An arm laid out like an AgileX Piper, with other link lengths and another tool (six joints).
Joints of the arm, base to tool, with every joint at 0 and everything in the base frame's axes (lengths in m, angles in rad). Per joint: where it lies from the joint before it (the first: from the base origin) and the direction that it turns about. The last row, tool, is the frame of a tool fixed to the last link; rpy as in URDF.
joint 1: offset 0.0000 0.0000 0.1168 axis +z
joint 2: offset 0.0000 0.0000 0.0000 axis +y
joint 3: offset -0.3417 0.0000 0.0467 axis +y
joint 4: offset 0.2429 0.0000 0.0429 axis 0.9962 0 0.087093
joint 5: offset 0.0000 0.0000 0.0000 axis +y
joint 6: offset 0.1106 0.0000 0.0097 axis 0.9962 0 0.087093
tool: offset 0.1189 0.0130 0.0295 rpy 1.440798 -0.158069 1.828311
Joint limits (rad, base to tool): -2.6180..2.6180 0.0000..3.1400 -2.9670..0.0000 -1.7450..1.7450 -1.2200..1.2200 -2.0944..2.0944
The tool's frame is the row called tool.
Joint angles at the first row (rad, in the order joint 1, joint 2, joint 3, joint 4, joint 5, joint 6):
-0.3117, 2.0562, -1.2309, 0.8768, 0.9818, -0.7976
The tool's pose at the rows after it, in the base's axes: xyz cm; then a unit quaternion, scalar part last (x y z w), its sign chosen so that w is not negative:
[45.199, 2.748, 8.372, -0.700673, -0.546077, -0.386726, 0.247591]
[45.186, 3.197, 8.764, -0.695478, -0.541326, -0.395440, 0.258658]
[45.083, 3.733, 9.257, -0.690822, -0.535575, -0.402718, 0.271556]
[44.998, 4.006, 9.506, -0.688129, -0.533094, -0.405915, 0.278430]
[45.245, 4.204, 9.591, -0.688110, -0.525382, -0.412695, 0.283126]
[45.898, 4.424, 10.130, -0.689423, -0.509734, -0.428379, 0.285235]
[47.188, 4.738, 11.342, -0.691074, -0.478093, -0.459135, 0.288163]
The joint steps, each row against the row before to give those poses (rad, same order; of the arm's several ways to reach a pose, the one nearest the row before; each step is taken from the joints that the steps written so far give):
0.0000, 0.0024, 0.0000, 0.0143, 0.0205, -0.0094
-0.0018, 0.0025, 0.0000, 0.0255, 0.0224, -0.0126
0.0000, 0.0000, 0.0000, 0.0219, 0.0263, -0.0038
0.0000, 0.0000, 0.0000, 0.0097, 0.0142, -0.0019
0.0000, 0.0060, 0.0000, 0.0227, 0.0042, -0.0033
0.0000, 0.0015, 0.0000, 0.0450, 0.0000, -0.0010
0.0000, 0.0000, 0.0000, 0.0886, 0.0001, 0.0000

